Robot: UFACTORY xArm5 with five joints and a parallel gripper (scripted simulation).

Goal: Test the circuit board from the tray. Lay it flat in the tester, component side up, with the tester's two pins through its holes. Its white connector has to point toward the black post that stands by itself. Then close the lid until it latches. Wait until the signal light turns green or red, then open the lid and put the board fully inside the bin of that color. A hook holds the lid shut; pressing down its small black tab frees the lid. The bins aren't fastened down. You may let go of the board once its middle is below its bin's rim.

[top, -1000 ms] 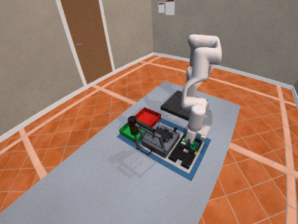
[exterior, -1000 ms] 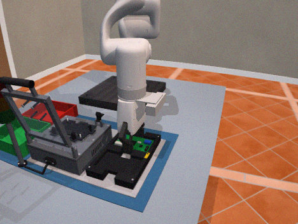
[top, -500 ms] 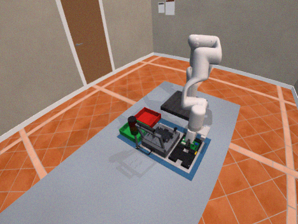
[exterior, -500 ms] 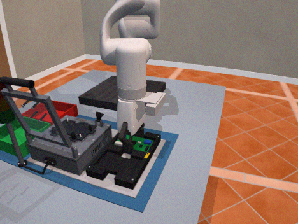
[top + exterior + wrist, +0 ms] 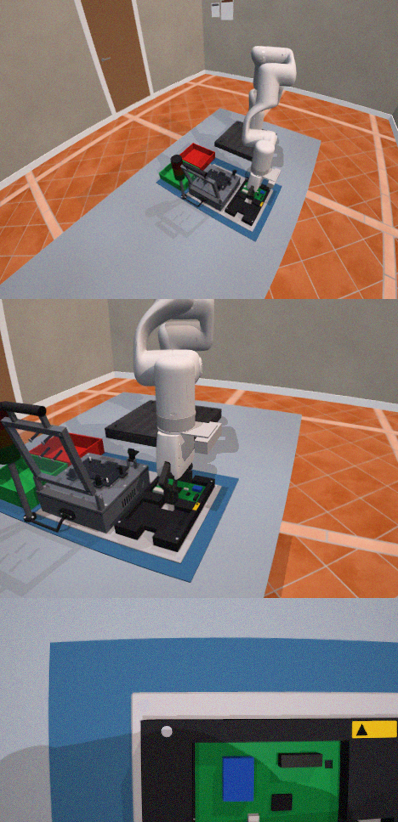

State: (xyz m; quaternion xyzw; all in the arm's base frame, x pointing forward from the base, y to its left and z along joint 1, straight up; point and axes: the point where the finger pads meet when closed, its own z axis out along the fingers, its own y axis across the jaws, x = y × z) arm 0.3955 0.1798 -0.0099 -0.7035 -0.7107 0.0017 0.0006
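My hand is right at the green circuit board. From my hand the other things lie so: red bin: 370 mm to the right, 40 mm behind, 10 mm below; then black catch: 110 mm to the right, 60 mm above; then clear lid: 190 mm ahead, 170 mm to the right, 160 mm above.
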